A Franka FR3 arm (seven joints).
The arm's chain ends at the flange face. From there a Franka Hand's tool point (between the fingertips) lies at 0.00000 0.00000 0.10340 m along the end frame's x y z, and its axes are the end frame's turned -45 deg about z.
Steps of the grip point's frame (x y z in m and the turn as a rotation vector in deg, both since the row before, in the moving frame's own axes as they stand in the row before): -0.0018 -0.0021 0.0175 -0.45 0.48 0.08; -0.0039 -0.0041 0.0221 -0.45 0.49 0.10; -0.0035 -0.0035 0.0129 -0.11 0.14 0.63
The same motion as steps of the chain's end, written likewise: -0.0039 -0.0002 0.0175 0.02 0.66 0.08; -0.0069 -0.0001 0.0221 0.03 0.66 0.10; -0.0053 0.0000 0.0129 0.02 0.18 0.63
